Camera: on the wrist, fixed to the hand. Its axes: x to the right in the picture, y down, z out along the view.
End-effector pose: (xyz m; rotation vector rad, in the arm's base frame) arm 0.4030 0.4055 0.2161 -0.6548 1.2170 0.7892
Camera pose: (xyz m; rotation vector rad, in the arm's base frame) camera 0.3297 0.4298 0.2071 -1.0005 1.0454 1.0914
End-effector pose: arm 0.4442 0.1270 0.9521 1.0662 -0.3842 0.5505
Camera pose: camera 0.4024 0.1759 0.9957 0.6368 -0.4983 0.4490
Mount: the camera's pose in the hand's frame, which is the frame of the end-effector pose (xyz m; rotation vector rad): 0.0019 0.0741 -0.0234 -0.4455 -0.0092 0.0187
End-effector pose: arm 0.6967 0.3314 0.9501 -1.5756 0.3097 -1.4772
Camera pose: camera 0.7056 0.2796 0.8929 -1.9190 0.6832 -1.4510
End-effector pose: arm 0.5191 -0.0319 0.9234 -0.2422 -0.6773 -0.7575
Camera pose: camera 0.5833 0.0096 0.9092 -0.6574 -0.5074 -0.8847
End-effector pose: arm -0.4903 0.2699 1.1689 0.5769 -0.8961 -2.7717
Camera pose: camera -0.4792 0.1975 1.1948 0.4719 -0.2608 -2.8221
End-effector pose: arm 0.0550 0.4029 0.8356 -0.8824 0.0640 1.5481
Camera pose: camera 0.0020 0.3768 0.7851 -1.2242 -0.2906 1.6114
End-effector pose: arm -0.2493 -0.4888 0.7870 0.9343 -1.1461 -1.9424
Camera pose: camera -0.2161 -0.5279 0.8454 0.6703 -0.6767 -2.0683
